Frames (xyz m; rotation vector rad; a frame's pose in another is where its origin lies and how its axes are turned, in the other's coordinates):
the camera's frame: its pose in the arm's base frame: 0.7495 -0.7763 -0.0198 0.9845 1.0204 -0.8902
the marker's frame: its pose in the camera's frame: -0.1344 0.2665 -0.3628 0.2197 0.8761 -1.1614
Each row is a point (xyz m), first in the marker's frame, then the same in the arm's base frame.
Working: the marker's frame: its pose in the arm's base frame: 0.8636 -0.3347 0.0929 0.9336 2.4026 -1.5665

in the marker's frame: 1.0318 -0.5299 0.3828
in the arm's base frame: -0.3423 -0.3692 -0.0981
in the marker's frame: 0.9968 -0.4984 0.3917
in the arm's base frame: -0.2987 -0.3833 -0.1122
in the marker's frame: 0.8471 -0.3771 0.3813
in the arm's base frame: -0.1090 -0.4051 -0.1399
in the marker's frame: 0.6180 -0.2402 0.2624
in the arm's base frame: 0.1769 -0.3630 -0.0972
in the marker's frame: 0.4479 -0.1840 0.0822
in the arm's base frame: 0.3843 -0.2648 0.0120
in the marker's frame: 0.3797 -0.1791 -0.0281
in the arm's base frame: 0.4660 -0.1973 0.0870
